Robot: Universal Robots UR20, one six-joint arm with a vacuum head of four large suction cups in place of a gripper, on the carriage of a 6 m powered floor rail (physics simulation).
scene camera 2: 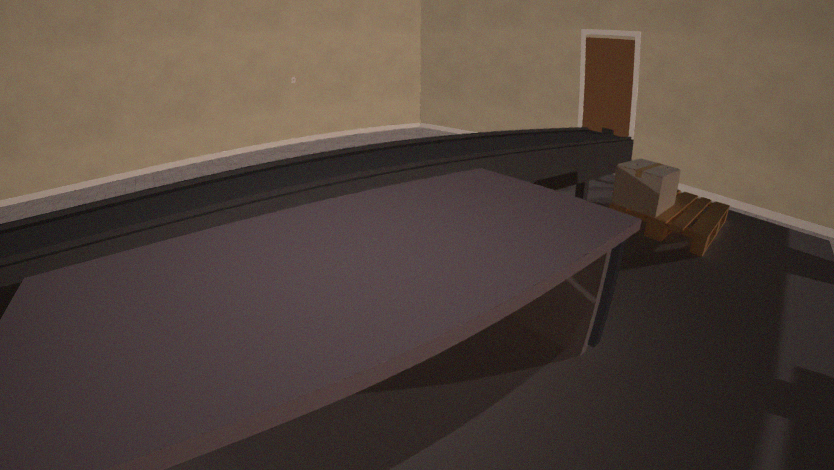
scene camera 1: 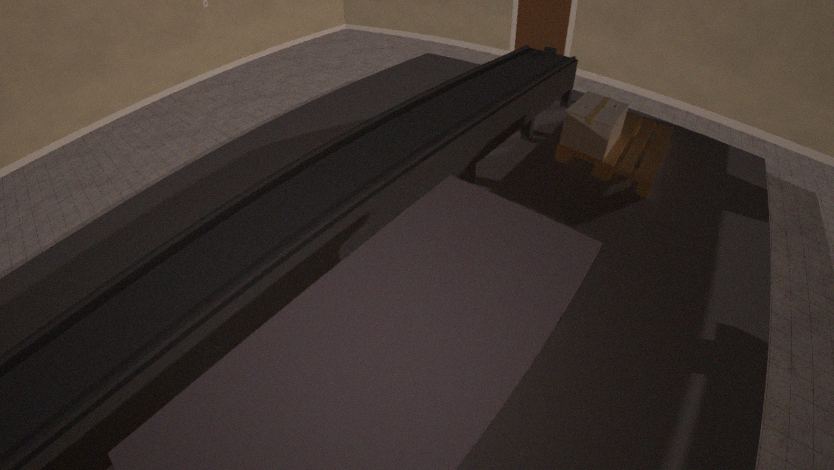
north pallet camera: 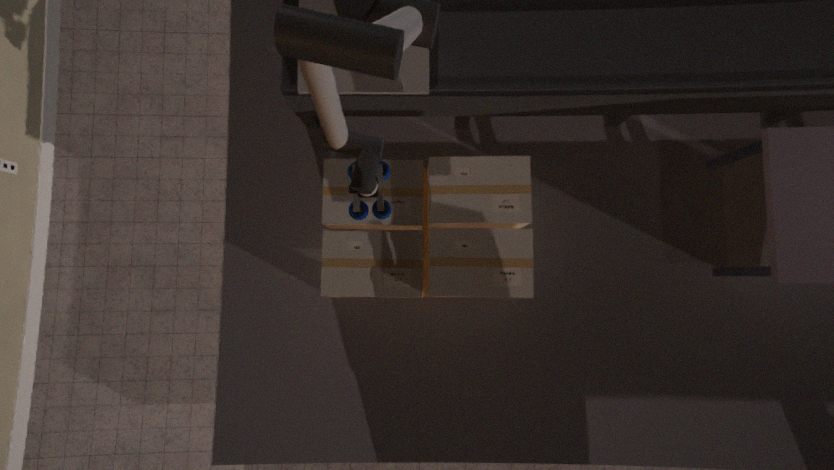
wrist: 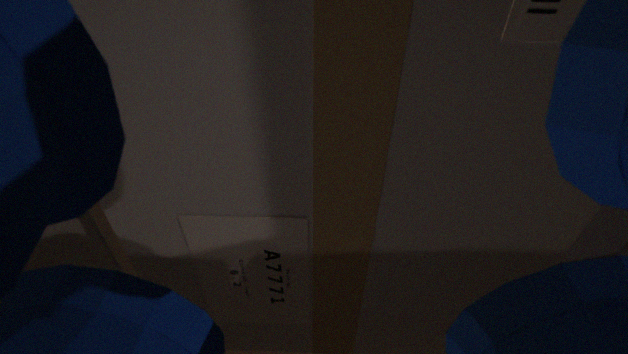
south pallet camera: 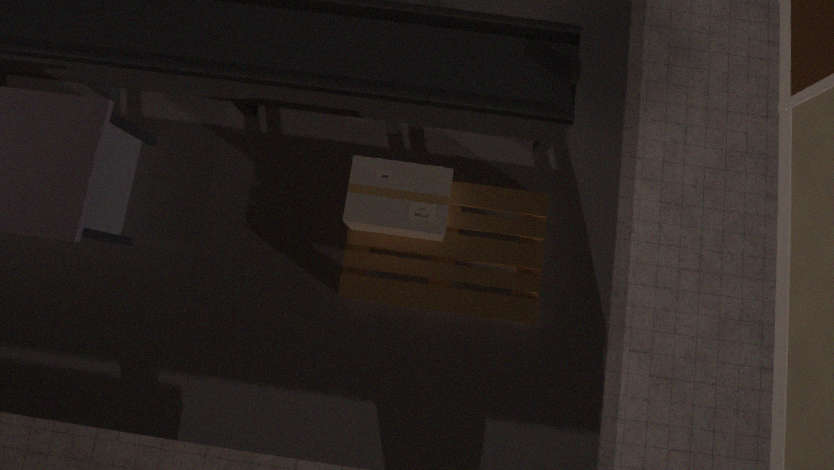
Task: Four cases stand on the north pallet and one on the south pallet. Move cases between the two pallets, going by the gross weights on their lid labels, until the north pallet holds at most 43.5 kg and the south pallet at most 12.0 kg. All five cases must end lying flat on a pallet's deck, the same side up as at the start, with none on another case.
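Frame: origin at the arm's base, x back, y left, z down, level; metres.
Where they show: hand at its tool point: [wrist: 331, 242].
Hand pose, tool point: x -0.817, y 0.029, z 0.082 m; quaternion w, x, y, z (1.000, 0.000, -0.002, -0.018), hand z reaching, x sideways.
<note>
After its pixels a point has its place.
Four pale cases with tan tape stand on the north pallet [north pallet camera: 426, 274] @(x -1.264, y 0.342, z 0.427 m): upper left [north pallet camera: 408, 176] @(x -0.714, y 0.236, z 0.173 m) [wrist: 190, 125] @(x -0.902, y 0.025, z 0.174 m), upper right [north pallet camera: 446, 209] @(x -0.909, y 0.446, z 0.128 m), lower left [north pallet camera: 350, 280] @(x -1.298, y -0.084, z 0.185 m) and lower right [north pallet camera: 446, 283] @(x -1.314, y 0.444, z 0.131 m). My vacuum head [north pallet camera: 370, 190] @(x -0.817, y 0.029, z 0.082 m) [wrist: 330, 200] @(x -0.817, y 0.029, z 0.082 m) is over the upper-left case, blue cups facing its lid; it seems slightly above the lid, holding nothing. That lid's label reads A7771 in the wrist view; its small weight figure seems to be 6.2. Other labels are too small to read. One case [south pallet camera: 379, 210] @(x -0.901, y 5.466, z 0.128 m) [scene camera 1: 598, 113] @(x -0.831, y 5.421, z 0.128 m) [scene camera 2: 641, 183] @(x -0.831, y 5.275, z 0.216 m) stands at the upper left of the south pallet [south pallet camera: 501, 251] @(x -0.997, y 6.203, z 0.426 m) [scene camera 2: 706, 218] @(x -1.302, y 5.723, z 0.426 m).
The dark floor rail [scene camera 1: 291, 175] [scene camera 2: 291, 169] [north pallet camera: 612, 40] [south pallet camera: 291, 70] runs alongside both pallets. A mauve table [scene camera 1: 408, 321] @(x -0.887, y 3.113, z 0.040 m) [scene camera 2: 350, 262] @(x -0.967, y 2.964, z 0.040 m) [north pallet camera: 811, 204] @(x -0.902, y 2.282, z 0.040 m) [south pallet camera: 46, 163] @(x -0.903, y 3.640, z 0.040 m) stands between the pallets. The south pallet's deck boards show beside and below its case.
</note>
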